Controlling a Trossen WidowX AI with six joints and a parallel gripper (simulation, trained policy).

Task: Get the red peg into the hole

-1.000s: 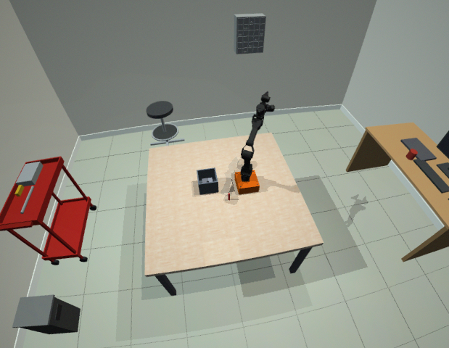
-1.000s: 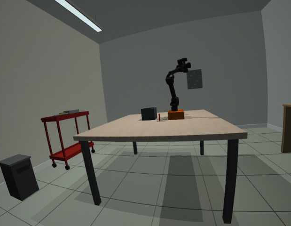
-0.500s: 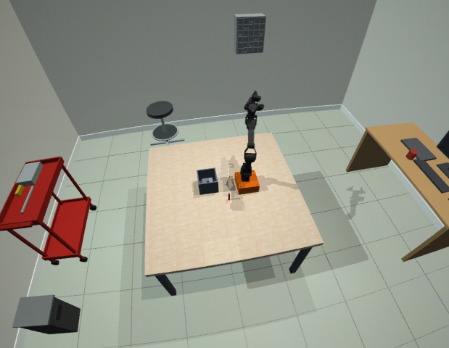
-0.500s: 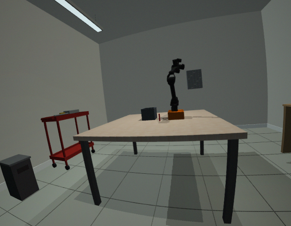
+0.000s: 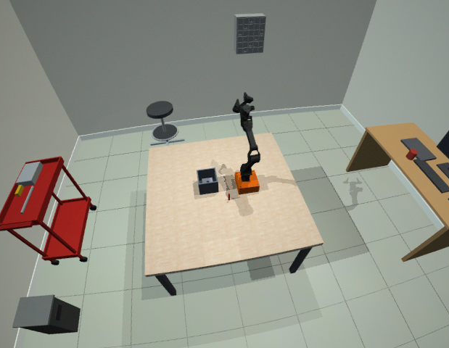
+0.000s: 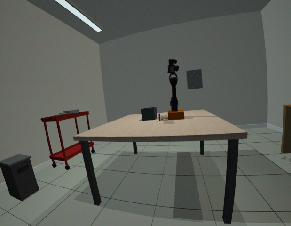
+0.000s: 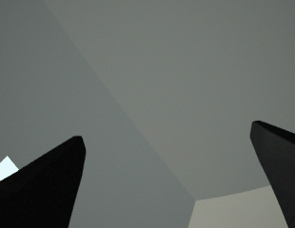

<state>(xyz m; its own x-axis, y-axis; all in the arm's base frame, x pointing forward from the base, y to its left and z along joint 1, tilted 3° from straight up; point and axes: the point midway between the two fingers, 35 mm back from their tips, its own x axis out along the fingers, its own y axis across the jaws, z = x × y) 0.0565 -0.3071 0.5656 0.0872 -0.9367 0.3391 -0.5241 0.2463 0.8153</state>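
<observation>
Now: the red peg 64 cm below my gripper tip, 47 cm to the left of it and 10 cm ahead of it. The rest, counted from my gripper tip: grey plate 63 cm below, 32 cm to the left, 28 cm ahead.
</observation>
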